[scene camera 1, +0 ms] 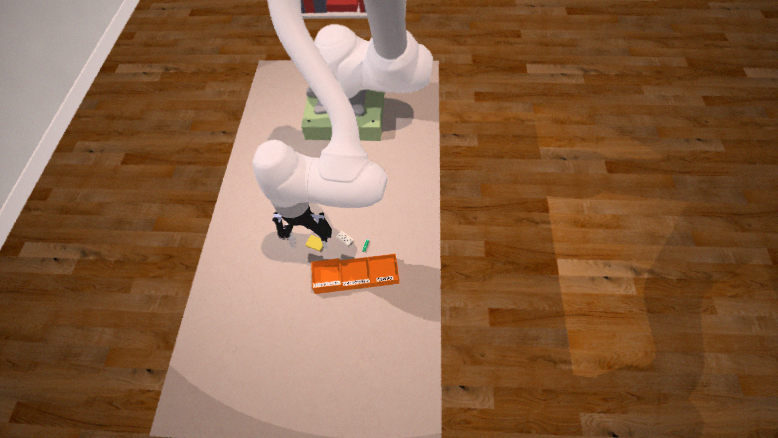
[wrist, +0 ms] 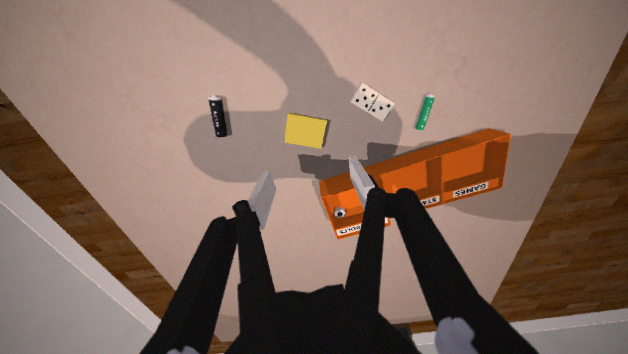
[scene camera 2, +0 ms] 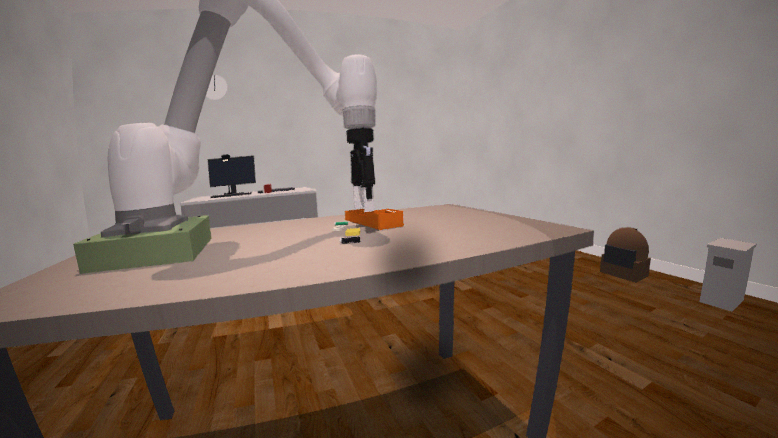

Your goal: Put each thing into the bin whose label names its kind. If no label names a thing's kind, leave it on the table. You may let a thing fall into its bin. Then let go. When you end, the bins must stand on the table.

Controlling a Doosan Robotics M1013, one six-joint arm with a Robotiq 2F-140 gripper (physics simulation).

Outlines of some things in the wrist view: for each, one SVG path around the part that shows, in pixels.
My gripper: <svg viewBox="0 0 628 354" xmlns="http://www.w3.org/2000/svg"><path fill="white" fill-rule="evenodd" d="M539 353L478 293L416 193L408 188L398 189L396 193L386 193L384 189L379 188L373 177L366 173L357 157L350 156L348 157L350 179L363 206L364 215L354 260L350 263L345 289L343 284L325 286L309 293L295 290L275 292L260 230L265 228L276 193L271 171L266 170L261 174L248 201L241 200L232 206L236 217L227 220L226 217L221 216L211 221L156 332L139 354L208 353L237 242L240 284L237 286L240 334L224 354L422 354L379 313L385 217L395 218L427 306L437 326L434 342L438 354Z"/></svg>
A yellow sticky-note pad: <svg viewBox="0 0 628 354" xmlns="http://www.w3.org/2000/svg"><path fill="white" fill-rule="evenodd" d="M288 113L285 143L321 149L327 120Z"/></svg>
